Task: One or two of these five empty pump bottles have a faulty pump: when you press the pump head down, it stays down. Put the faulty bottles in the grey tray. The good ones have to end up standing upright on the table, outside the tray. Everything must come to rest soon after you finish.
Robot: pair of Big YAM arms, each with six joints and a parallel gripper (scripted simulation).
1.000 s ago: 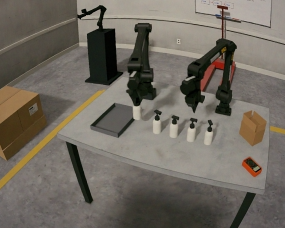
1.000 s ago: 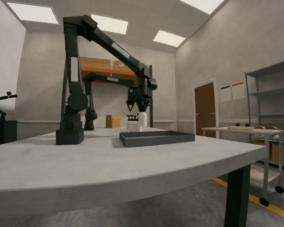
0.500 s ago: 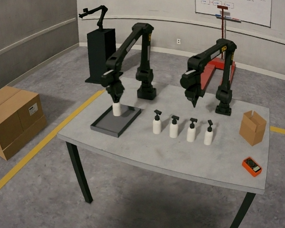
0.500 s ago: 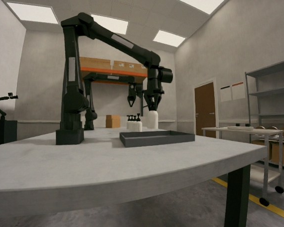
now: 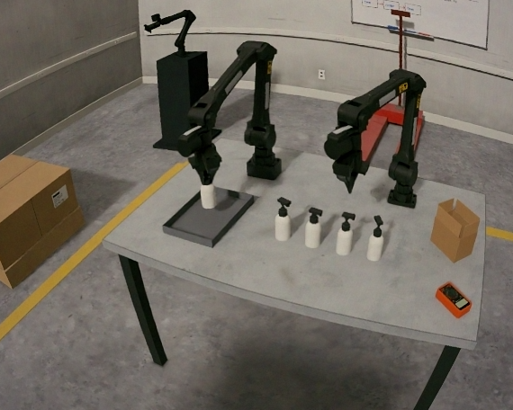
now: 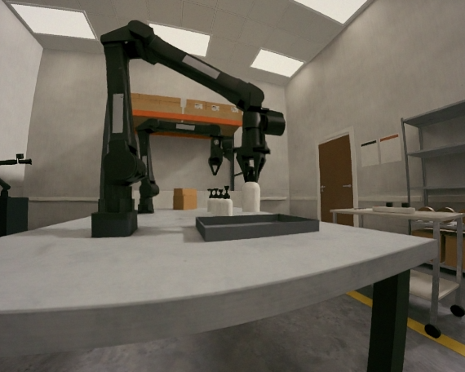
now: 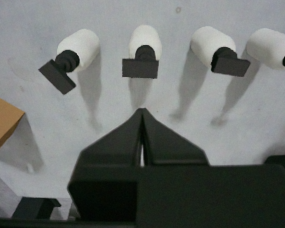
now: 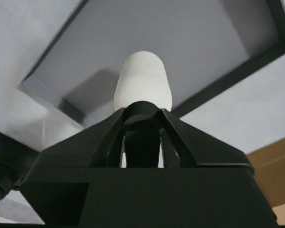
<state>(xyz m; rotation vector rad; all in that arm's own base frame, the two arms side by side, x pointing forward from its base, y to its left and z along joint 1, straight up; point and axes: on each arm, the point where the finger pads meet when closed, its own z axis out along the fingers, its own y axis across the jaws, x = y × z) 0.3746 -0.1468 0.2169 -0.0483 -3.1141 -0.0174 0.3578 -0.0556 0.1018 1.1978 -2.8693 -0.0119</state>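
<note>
The grey tray is 130 mm below my right hand. Round my right hand: orange multimeter: 180 mm ahead, 910 mm to the left, 130 mm below.
</note>
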